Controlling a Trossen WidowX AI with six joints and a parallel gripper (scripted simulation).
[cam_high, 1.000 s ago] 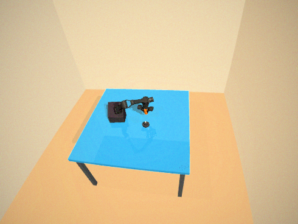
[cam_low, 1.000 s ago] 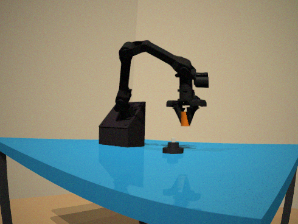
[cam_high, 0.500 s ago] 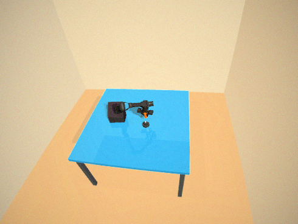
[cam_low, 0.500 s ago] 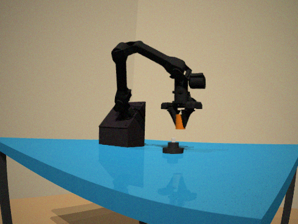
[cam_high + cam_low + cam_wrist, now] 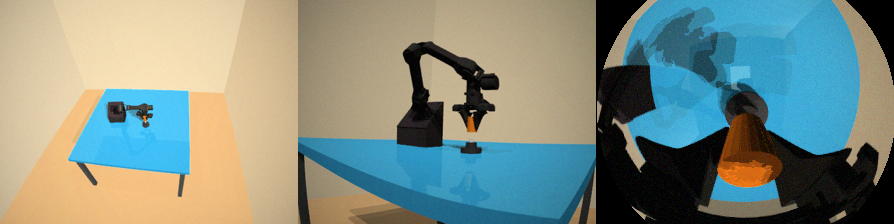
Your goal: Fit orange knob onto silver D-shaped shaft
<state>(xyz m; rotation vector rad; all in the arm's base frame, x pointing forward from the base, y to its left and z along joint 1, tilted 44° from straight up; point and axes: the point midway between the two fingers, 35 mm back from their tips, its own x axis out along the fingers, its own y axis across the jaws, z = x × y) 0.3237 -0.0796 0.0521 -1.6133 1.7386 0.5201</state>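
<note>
The round pedestal is 6 cm below my gripper tip. Round my gripper tip: orange knob 3 cm above.
</note>
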